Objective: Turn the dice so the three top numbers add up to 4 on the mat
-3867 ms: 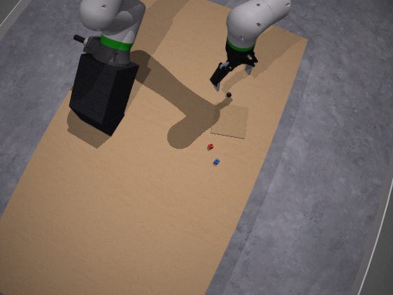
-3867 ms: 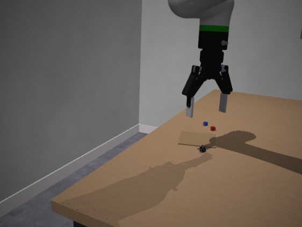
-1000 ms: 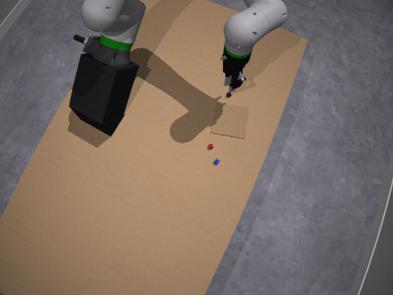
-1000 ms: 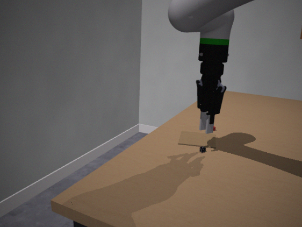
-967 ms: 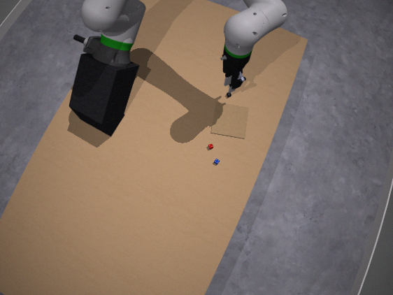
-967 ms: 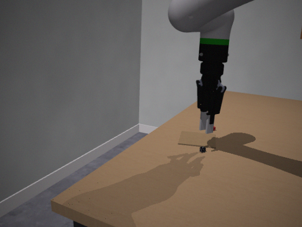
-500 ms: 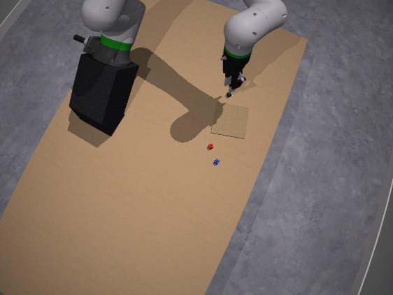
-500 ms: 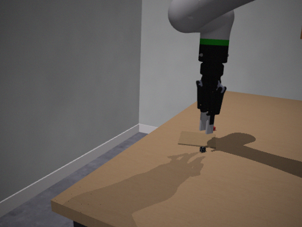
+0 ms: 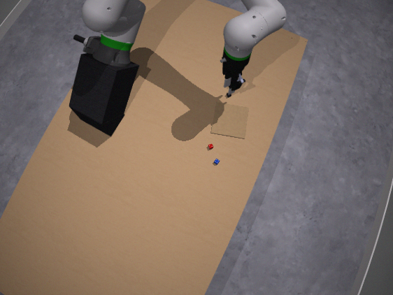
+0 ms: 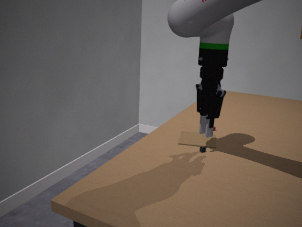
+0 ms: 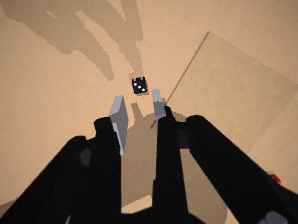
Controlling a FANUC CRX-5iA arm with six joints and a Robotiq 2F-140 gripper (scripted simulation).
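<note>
The black die lies 9 cm below my hand. From my hand the other things lie so: red die 4 cm ahead, 24 cm to the right, 9 cm below; blue die 9 cm ahead, 28 cm to the right, 9 cm below; tan mat 6 cm ahead, 10 cm to the right, 9 cm below.
</note>
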